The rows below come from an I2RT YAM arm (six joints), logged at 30 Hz.
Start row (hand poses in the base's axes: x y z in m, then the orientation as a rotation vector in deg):
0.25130, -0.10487, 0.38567, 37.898, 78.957, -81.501
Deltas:
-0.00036, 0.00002, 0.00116, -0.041, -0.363, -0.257
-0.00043, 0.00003, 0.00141, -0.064, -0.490, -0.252
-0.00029, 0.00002, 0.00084, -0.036, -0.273, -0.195
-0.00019, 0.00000, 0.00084, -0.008, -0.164, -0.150
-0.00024, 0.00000, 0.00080, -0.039, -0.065, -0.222
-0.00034, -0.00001, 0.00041, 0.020, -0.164, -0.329
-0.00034, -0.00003, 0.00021, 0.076, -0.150, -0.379
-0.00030, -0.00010, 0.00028, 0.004, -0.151, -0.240
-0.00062, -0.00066, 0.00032, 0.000, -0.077, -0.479
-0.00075, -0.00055, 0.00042, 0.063, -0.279, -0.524
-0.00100, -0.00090, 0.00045, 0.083, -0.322, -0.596
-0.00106, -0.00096, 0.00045, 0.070, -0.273, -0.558
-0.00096, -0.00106, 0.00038, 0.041, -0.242, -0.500
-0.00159, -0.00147, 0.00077, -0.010, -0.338, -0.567
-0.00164, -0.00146, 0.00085, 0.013, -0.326, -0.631
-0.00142, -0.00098, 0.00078, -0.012, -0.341, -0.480
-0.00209, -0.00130, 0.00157, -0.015, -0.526, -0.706
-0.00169, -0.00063, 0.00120, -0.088, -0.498, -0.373
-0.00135, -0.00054, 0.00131, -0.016, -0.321, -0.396
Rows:
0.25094, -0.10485, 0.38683, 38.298, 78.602, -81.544
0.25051, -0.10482, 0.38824, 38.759, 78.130, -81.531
0.25022, -0.10480, 0.38908, 39.057, 77.857, -81.566
0.25003, -0.10480, 0.38992, 39.270, 77.698, -81.605
0.24979, -0.10480, 0.39072, 39.455, 77.579, -81.770
0.24945, -0.10481, 0.39113, 39.823, 77.412, -81.934
0.24911, -0.10484, 0.39134, 40.257, 77.291, -82.111
0.24881, -0.10494, 0.39162, 40.539, 77.135, -82.219
0.24819, -0.10560, 0.39194, 40.954, 76.989, -82.557
0.24744, -0.10615, 0.39236, 41.572, 76.729, -82.786
0.24644, -0.10705, 0.39281, 42.286, 76.437, -83.036
0.24538, -0.10801, 0.39326, 42.931, 76.176, -83.288
0.24442, -0.10907, 0.39364, 43.493, 75.925, -83.526
0.24283, -0.11054, 0.39441, 44.134, 75.544, -83.791
0.24119, -0.11200, 0.39526, 44.831, 75.175, -84.099
0.23977, -0.11298, 0.39604, 45.406, 74.804, -84.291
0.23768, -0.11428, 0.39761, 46.269, 74.239, -84.555
0.23599, -0.11491, 0.39881, 46.813, 73.708, -84.609
0.23464, -0.11545, 0.40012, 47.307, 73.362, -84.744

